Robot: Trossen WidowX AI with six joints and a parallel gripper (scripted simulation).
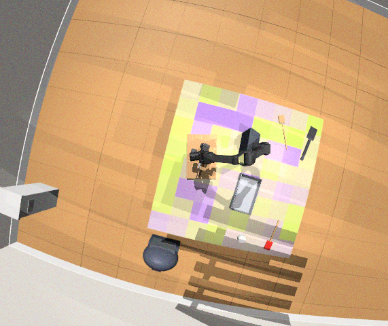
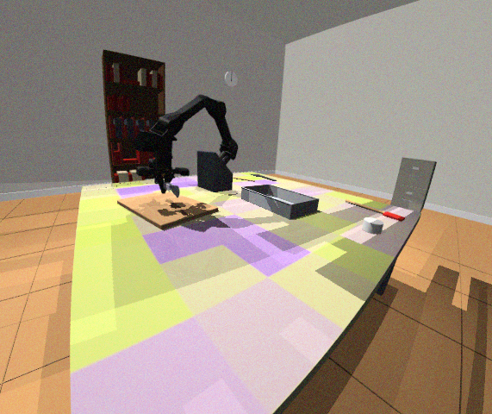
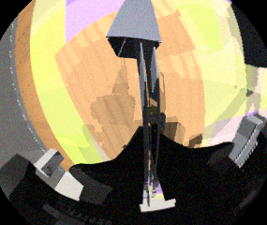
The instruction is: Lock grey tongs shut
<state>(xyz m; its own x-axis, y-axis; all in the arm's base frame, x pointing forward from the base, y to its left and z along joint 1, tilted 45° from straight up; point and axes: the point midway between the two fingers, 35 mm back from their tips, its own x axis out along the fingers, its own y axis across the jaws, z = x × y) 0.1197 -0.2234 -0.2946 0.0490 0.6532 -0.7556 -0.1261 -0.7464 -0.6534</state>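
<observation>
The wooden board lies 50 mm below my gripper tip. From my gripper tip the other things lie so: red spatula: 610 mm ahead, 710 mm to the left, 50 mm below; then white cup: 640 mm ahead, 440 mm to the left, 40 mm below; then roasting tin: 250 mm ahead, 400 mm to the left, 30 mm below.
</observation>
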